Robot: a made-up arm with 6 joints.
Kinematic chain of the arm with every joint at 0, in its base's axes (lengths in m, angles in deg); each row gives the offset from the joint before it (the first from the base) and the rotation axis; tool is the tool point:
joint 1: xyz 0 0 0.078 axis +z
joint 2: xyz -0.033 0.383 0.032 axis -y
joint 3: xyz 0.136 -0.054 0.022 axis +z
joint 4: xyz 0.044 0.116 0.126 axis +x
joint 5: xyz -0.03 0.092 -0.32 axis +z
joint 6: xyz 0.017 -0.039 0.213 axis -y
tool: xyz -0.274 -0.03 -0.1
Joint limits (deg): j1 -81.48..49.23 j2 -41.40..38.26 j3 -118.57..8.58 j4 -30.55..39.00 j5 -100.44..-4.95 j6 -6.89..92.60
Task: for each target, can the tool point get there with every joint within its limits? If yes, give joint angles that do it. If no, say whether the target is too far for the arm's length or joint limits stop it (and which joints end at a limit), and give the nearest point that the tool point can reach.
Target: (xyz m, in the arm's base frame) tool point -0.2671 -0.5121 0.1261
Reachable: no: joint limits stop it (at a limit: joint 1, joint 3, joint 4, joint 5, joint 6) | nearest point 0.0913 -0.3693 0.1233 | short by 0.386 m
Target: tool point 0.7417 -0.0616 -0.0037
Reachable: yes | joints -38.98 -19.31 -90.12 29.16 -81.54 4.74
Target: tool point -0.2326 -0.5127 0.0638
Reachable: no: joint limits stop it (at a limit: joint 1, joint 3, joint 4, joint 5, joint 6) | nearest point 0.0911 -0.3678 0.0725 | short by 0.355 m
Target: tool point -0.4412 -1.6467 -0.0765
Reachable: no: too far | nearest point 0.1707 -0.5791 0.0363 | short by 1.236 m
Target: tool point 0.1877 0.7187 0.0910
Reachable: yes | joints 9.09 23.01 -44.88 13.54 -52.73 34.57
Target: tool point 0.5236 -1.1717 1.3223
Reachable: no: too far | nearest point 0.3999 -0.4137 0.5888 | short by 1.062 m
